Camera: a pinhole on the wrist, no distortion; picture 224 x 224 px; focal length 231.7 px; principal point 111.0 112.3 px. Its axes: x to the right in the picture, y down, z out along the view. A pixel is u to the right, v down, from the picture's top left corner.
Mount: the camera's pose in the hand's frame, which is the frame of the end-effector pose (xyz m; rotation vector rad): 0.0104 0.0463 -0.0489 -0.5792 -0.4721 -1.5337
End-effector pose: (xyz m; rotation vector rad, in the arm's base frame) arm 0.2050 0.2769 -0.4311 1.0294 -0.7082 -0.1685
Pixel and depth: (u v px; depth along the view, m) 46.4 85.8 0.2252
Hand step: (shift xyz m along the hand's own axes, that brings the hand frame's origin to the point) 0.0012 0.2361 0.0897
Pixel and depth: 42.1 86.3 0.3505
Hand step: -0.0031 0.3468 0.1627
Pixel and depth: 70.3 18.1 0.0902
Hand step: -0.0196 0.1163 0.0138
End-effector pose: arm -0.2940 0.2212 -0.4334 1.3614 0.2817 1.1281
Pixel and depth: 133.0 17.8 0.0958
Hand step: -0.0217 0.1003 0.0338
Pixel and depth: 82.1 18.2 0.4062
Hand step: -0.1246 0.3453 0.2464
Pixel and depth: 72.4 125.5 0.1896
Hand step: 0.0350 0.1879 0.0792
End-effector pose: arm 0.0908 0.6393 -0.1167 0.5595 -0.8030 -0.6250
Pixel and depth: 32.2 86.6 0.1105
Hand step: 0.0063 0.1447 0.0149
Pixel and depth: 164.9 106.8 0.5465
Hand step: 0.0364 0.2854 0.4582
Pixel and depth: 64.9 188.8 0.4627
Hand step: 0.1965 0.3974 0.2477
